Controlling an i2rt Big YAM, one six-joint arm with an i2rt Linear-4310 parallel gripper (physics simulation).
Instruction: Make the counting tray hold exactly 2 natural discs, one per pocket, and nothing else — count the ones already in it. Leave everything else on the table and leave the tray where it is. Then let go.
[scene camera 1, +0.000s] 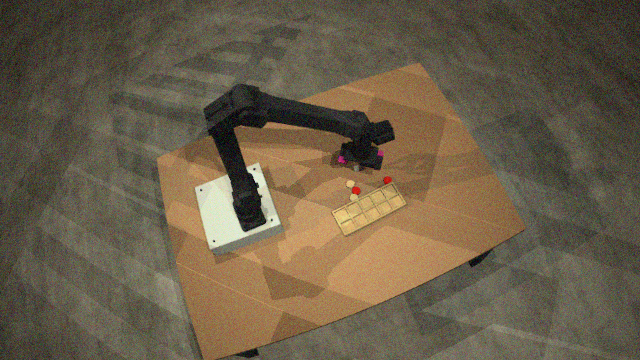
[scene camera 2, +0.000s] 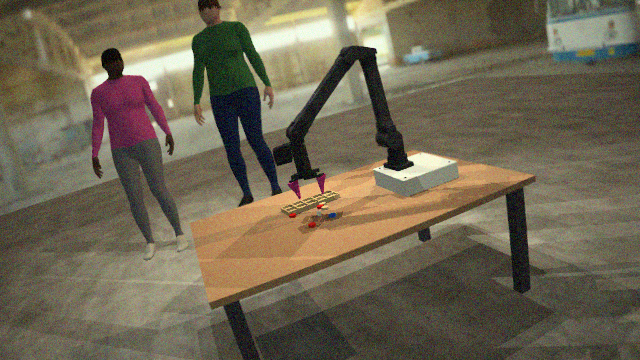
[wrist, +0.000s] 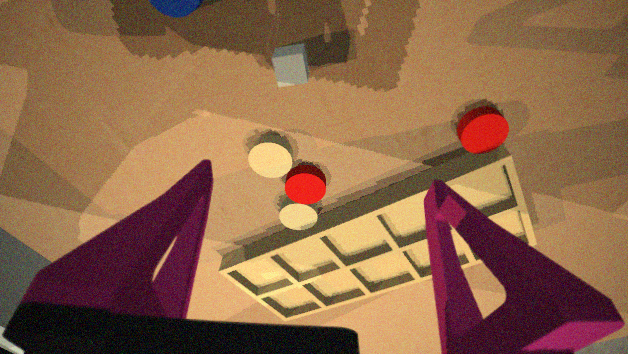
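Observation:
One natural disc (scene camera 1: 350, 184) (wrist: 270, 160) lies flat on the table. A second natural disc (scene camera 1: 354, 197) (wrist: 298, 216) lies close beside the tray's long wall. A red disc (scene camera 1: 356, 190) (wrist: 305, 187) lies between them. The counting tray (scene camera 1: 375, 219) (scene camera 2: 301, 209) (wrist: 370, 203) has two rows of pockets. I see no disc in the pockets that show; the right finger hides part of the tray in the wrist view. My gripper (scene camera 1: 361, 156) (scene camera 2: 310, 195) (wrist: 324, 180) is open and empty, above the table, with its fingers pointing down.
Another red disc (scene camera 1: 387, 179) (scene camera 2: 292, 215) (wrist: 483, 131) lies by the tray's far corner. A pale grey cube (scene camera 1: 356, 168) (wrist: 291, 67), a blue disc (scene camera 2: 332, 215) (wrist: 176, 6) and a further red disc (scene camera 2: 312, 225) lie on the side away from the tray.

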